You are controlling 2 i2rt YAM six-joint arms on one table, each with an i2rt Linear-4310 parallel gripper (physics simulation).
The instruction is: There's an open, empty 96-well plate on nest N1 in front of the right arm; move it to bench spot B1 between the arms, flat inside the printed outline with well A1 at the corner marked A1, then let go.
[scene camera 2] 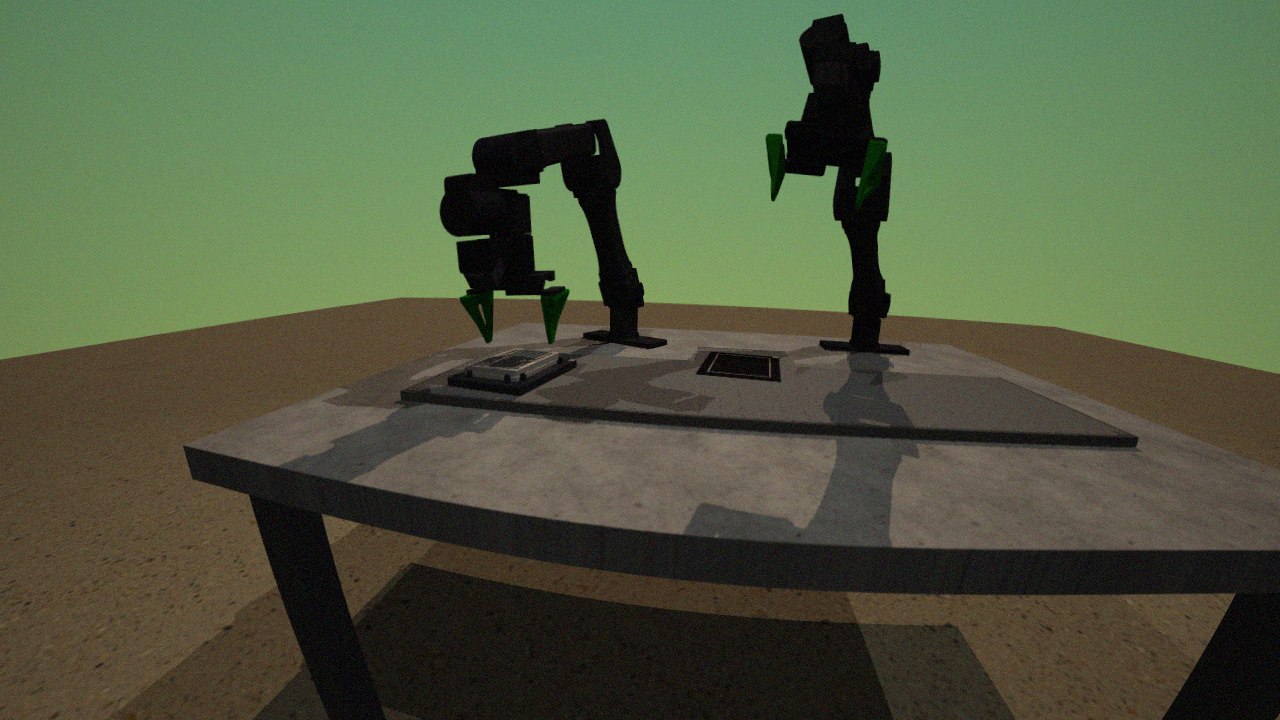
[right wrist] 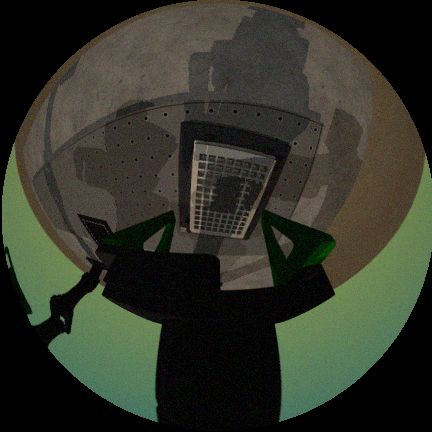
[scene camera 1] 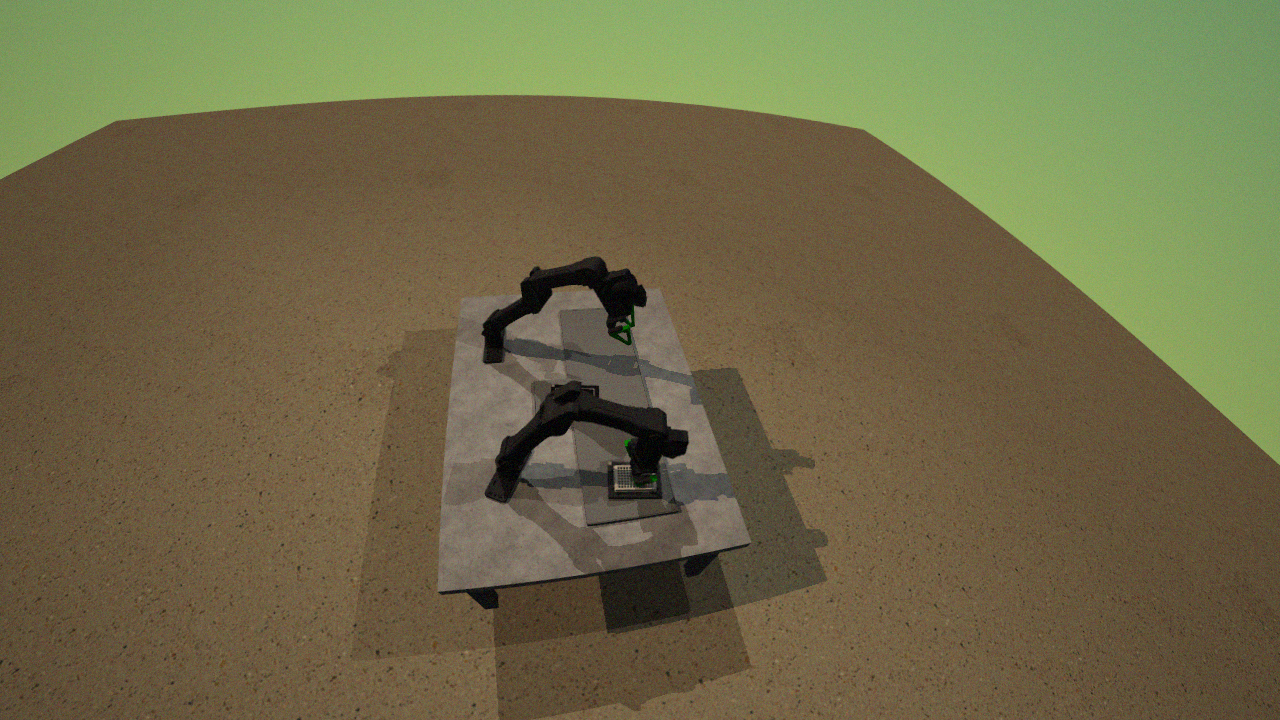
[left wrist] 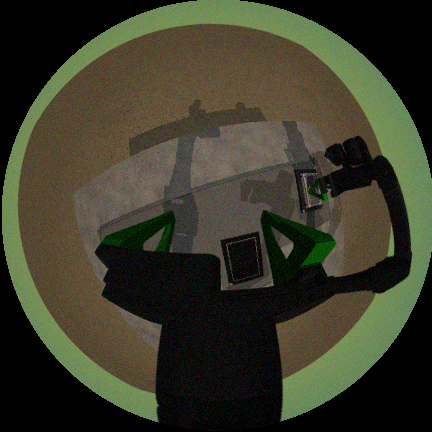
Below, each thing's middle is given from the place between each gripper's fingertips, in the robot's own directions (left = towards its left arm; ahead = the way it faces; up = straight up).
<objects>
Now: the well plate (scene camera 1: 623, 478) 1 cm to the right of my right hand and 3 cm below it.
My left gripper is now 380 mm to the left of the well plate, 220 mm above it and 80 mm past it.
</objects>
